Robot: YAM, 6 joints.
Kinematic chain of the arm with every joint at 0, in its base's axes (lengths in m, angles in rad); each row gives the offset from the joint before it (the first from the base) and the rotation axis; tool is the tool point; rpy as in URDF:
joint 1: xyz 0 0 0.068 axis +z
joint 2: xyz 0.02 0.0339 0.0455 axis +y
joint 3: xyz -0.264 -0.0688 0 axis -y
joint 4: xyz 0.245 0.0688 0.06 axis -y
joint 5: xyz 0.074 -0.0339 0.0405 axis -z
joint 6: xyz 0.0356 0 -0.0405 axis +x
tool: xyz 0 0 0 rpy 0 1.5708 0
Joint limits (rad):
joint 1: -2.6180..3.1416
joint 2: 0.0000..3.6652
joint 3: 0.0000..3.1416
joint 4: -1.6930..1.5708
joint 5: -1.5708..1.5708
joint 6: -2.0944..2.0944
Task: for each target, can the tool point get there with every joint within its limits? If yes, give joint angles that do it. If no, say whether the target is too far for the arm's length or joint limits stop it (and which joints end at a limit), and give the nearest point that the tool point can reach.
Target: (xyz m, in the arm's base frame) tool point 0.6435 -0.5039 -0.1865
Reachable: no: too far | nearest point 0.4769 -0.3735 -0.1069 | short by 0.226 m
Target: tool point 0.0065 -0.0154 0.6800
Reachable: yes | joints -0.3568 1.1326 1.9636 0.9023 0.3491 -0.2410
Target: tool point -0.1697 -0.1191 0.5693
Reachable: yes | joints 0.6749 0.6629 2.4221 -1.1204 -0.3761 -1.1807
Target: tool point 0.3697 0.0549 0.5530
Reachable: yes | joints 0.2310 1.8074 2.1457 0.1775 1.0664 0.6038
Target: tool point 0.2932 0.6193 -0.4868
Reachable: no: too far | nearest point 0.2120 0.4477 -0.2832 | short by 0.278 m
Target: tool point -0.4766 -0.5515 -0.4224
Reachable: no: too far | nearest point -0.3436 -0.3976 -0.2514 | short by 0.266 m
